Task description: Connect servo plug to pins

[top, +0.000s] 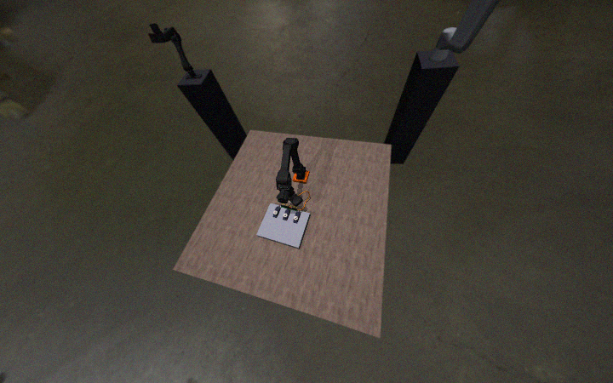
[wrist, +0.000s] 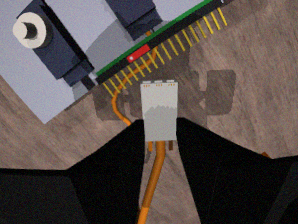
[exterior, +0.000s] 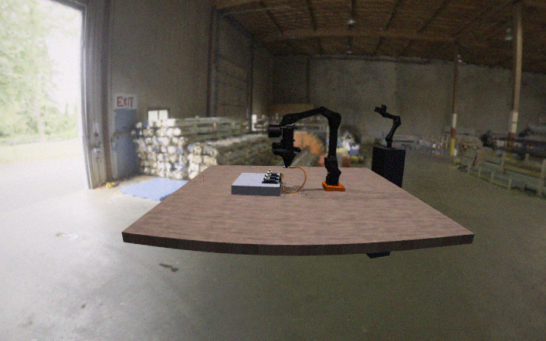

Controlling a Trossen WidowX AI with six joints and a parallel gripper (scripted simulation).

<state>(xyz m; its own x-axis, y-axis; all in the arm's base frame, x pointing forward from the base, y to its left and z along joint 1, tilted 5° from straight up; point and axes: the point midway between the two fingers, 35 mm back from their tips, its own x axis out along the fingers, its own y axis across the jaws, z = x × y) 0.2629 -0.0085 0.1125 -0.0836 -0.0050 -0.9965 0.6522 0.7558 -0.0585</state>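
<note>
Right now the red marked band is 50 mm below my gripper tip, 40 mm ahead of it and 10 mm to the right of it. The rest, counted from my gripper tip: grey printed holder: 190 mm ahead, 100 mm below, 60 mm to the right.
</note>
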